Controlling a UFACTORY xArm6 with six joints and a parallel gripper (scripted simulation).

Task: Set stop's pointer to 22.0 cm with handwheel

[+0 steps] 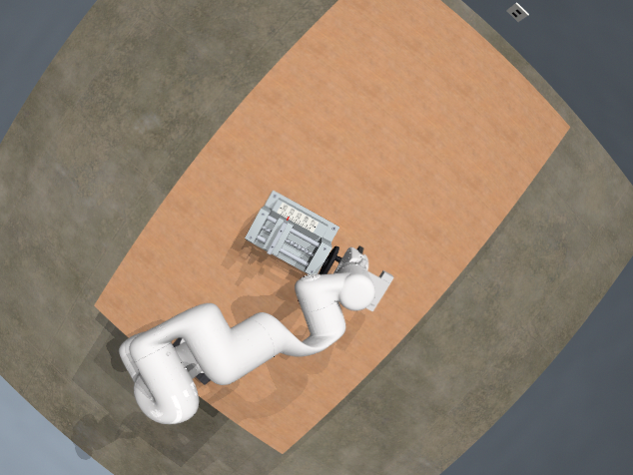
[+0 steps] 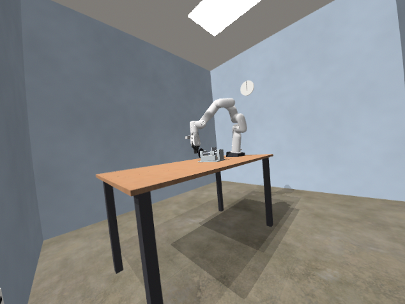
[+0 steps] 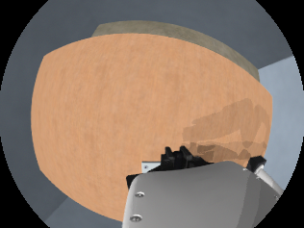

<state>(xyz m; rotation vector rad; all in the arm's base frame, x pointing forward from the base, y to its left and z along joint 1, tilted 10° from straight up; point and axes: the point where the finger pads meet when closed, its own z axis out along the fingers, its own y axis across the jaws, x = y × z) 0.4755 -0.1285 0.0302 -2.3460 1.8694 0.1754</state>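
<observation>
Now: the handwheel 2 cm to the left of my hand, 1 cm below it and 1 cm behind it.
</observation>
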